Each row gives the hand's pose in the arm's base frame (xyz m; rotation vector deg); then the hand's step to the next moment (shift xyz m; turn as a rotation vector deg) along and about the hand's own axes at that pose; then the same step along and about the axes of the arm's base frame.
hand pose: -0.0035 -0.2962 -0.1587 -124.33 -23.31 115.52
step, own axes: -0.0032 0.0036 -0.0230 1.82 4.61 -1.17
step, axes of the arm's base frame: 0.0230 -0.0027 0.0039 1.71 -3.76 -2.98
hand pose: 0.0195 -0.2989 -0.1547 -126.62 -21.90 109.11
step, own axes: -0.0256 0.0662 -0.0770 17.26 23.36 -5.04
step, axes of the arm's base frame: 0.0769 -0.0695 0.0147 8.87 -16.48 -22.78
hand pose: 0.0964 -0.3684 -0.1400 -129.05 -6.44 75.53
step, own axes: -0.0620 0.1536 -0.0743 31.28 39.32 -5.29
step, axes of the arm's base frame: 0.0010 -0.1815 0.0047 13.43 -25.76 -41.34
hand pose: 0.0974 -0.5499 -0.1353 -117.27 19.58 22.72
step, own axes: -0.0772 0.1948 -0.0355 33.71 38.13 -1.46
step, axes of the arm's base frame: -0.1427 -0.1179 -0.1043 15.58 -22.02 -43.18
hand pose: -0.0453 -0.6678 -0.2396 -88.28 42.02 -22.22
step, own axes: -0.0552 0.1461 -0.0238 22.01 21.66 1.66
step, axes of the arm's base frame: -0.0875 0.0222 -0.1296 12.55 -12.49 -25.35
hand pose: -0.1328 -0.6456 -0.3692 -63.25 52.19 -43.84
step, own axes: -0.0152 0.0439 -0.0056 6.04 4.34 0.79
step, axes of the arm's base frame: -0.0086 0.0233 -0.0397 3.64 -3.74 -5.36
